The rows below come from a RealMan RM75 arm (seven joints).
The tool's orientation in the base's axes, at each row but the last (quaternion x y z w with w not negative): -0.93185 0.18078 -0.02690 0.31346; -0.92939 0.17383 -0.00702 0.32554; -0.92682 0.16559 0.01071 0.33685; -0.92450 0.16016 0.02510 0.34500; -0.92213 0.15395 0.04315 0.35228
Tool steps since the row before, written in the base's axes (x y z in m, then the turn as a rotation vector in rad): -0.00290 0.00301 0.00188 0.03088 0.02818 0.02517; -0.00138 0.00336 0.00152 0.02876 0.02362 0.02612; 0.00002 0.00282 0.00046 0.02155 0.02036 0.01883; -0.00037 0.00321 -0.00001 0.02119 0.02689 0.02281; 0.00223 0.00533 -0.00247 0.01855 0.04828 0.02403
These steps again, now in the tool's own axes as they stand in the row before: -0.00389 -0.00241 -0.00025 0.01726 -0.04563 0.00105; -0.00255 -0.00293 0.00065 0.01666 -0.04222 -0.00272; -0.00089 -0.00232 0.00142 0.01179 -0.03308 0.00021; -0.00124 -0.00216 0.00206 0.00900 -0.04012 0.00138; 0.00123 -0.00288 0.00545 0.00084 -0.05513 0.01457
